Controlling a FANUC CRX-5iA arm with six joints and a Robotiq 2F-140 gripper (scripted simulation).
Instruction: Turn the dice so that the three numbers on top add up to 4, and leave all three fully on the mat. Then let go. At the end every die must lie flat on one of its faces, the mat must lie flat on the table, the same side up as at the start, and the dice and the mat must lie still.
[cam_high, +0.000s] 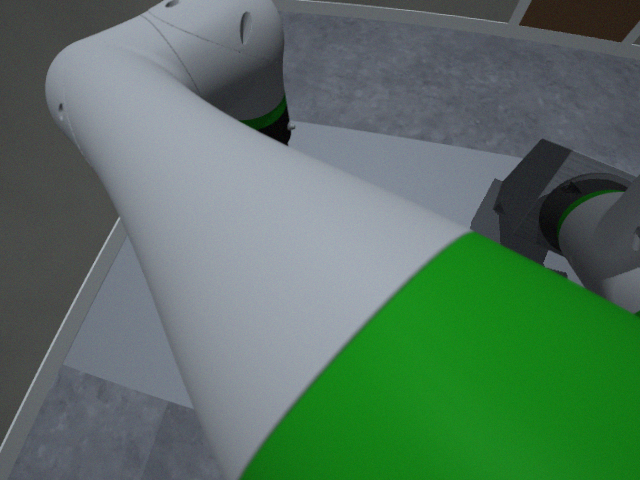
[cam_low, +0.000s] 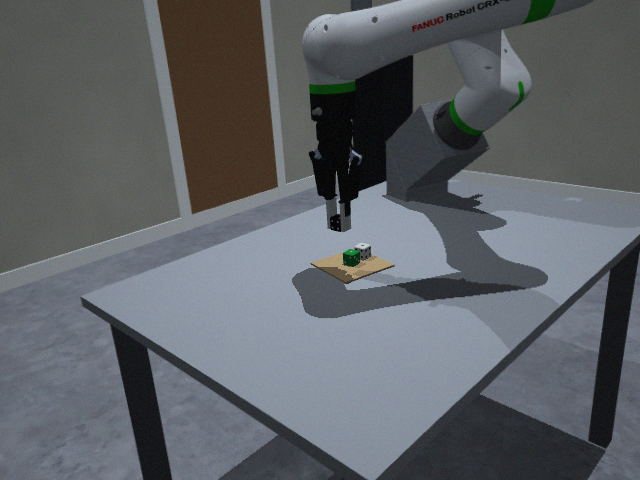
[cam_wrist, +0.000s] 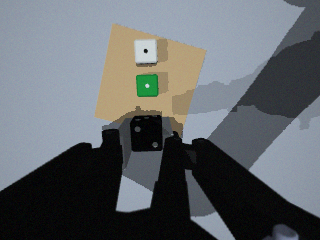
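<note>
Now: hand 12 cm above the green die, 4 cm past it and 1 cm to the left of it. Round my hand: tan mat 14 cm below, 4 cm behind, 1 cm to the right; white die 12 cm below, 9 cm behind, 2 cm to the right; black die 2 cm below.
</note>
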